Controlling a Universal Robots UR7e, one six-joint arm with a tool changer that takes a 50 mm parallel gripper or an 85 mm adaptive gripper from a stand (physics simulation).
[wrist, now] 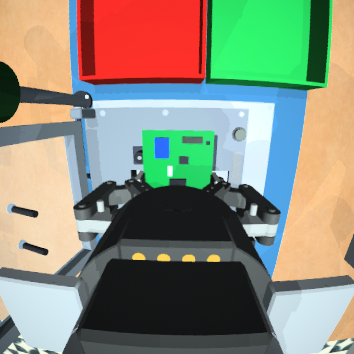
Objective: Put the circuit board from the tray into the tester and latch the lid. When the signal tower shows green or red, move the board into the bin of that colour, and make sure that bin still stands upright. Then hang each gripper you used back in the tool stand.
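Frame: origin at the arm's base, x ahead, y left, z up, level; centimetres.
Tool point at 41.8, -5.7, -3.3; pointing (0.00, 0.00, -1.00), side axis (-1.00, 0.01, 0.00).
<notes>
Offsets run from my tool point to a thing's middle, as dx, dy, dz. "spot": to the spot under its first point.
My gripper [178, 181] is shut on the green circuit board {-0.1, +0.0, -16.8} [192, 170], with a finger at each side edge near the bottom of the view. The board is level over the grey tester {spot: +6.9, -5.8, -19.5} [115, 125] and hides its middle; its exact height above the tester is hard to tell. The tester's lid, a grey frame {spot: +9.4, -3.8, -15.3} [78, 150] with two dark pegs, stands open at the left. The red bin {+4.2, -19.1, -23.1} [145, 40] and the green bin {-10.8, -19.1, -23.1} [257, 40] stand upright side by side beyond the tester.
A dark pole {spot: +12.5, -9.0, -17.0} [52, 96] with a dark green round top [6, 92], apparently the unlit signal tower, rises at the left near the tester's corner. A round knob {spot: -6.8, -5.0, -19.0} [239, 134] stands on the tester's right side. A blue base [290, 130] lies under the tester and bins.
</notes>
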